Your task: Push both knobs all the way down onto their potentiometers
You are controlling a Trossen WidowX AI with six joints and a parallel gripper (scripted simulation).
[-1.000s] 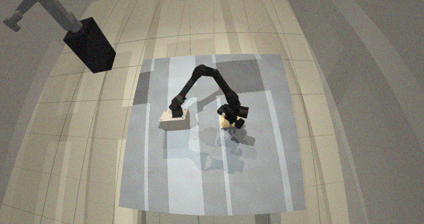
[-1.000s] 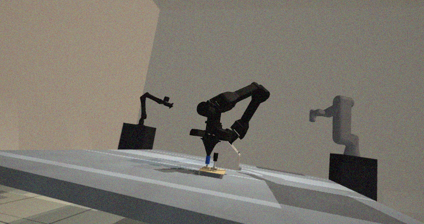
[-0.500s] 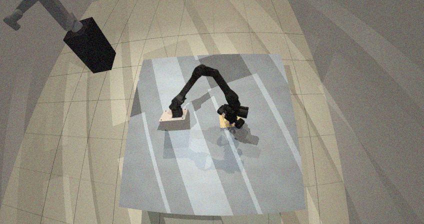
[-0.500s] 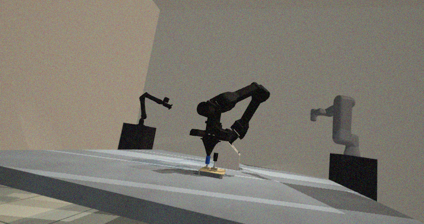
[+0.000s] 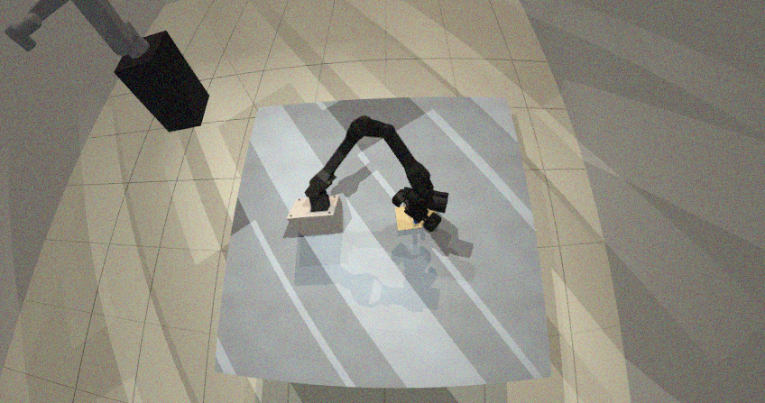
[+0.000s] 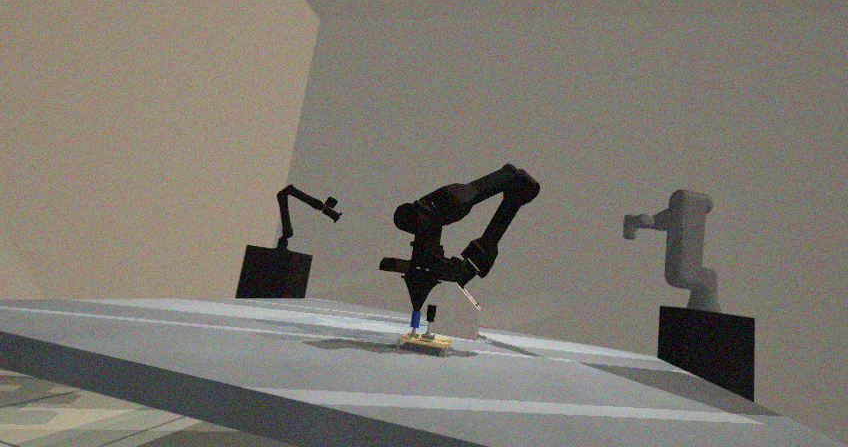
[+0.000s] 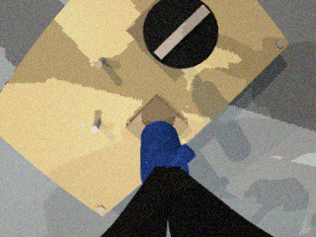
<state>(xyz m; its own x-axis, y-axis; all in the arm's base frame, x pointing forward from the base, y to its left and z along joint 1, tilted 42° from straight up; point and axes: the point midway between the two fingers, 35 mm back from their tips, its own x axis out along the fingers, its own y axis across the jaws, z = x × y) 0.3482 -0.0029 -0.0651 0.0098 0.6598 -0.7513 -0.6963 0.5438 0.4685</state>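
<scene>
My gripper tip is now 10 mm above the blue knob.
</scene>
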